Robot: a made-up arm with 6 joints.
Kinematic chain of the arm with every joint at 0, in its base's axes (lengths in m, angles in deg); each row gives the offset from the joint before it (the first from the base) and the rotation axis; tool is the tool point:
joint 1: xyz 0 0 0.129 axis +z
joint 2: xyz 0 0.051 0 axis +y
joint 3: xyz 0 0 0.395 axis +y
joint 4: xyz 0 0 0.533 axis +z
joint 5: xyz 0 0 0 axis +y
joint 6: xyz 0 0 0.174 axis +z
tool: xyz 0 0 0
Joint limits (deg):
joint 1: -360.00..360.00
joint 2: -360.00..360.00
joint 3: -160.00..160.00
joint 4: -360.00..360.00
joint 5: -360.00..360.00
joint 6: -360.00..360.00
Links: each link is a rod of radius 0.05 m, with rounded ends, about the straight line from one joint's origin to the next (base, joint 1, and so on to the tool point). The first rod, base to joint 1, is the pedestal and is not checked.
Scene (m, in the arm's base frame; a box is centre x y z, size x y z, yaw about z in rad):
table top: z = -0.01
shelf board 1: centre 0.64 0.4 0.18 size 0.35 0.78 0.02 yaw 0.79
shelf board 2: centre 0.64 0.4 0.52 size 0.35 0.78 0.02 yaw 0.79
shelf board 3: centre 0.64 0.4 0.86 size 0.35 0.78 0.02 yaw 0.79
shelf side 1: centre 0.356 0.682 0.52 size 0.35 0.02 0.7 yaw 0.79
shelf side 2: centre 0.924 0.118 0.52 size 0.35 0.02 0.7 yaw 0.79
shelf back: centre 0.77 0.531 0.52 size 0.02 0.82 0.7 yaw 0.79
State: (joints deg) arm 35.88 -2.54 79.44 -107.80 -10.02 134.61
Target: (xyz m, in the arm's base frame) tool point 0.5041 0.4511 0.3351
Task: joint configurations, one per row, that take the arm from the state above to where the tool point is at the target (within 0.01 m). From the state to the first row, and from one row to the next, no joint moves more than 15 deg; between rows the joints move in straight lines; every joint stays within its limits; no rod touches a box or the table.
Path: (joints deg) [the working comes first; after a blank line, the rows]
Joints at the target: 34.48 -0.91 105.48 -109.20 -12.46 134.61
Straight joint move there: touches shelf board 2.

1: 33.92 -14.59 89.01 -108.34 -10.29 134.61
2: 31.96 -26.65 98.57 -108.88 -10.55 134.61
3: 30.00 -38.70 108.14 -109.43 -10.82 134.61
4: 29.15 -40.36 118.36 -110.35 -12.30 134.61
5: 28.31 -42.02 128.57 -111.27 -13.77 134.61
6: 27.47 -43.68 138.79 -112.19 -15.25 134.61
7: 29.81 -29.42 127.68 -111.20 -14.32 134.61
8: 32.14 -15.17 116.58 -110.20 -13.39 134.61
9: 34.48 -0.91 105.48 -109.20 -12.46 134.61

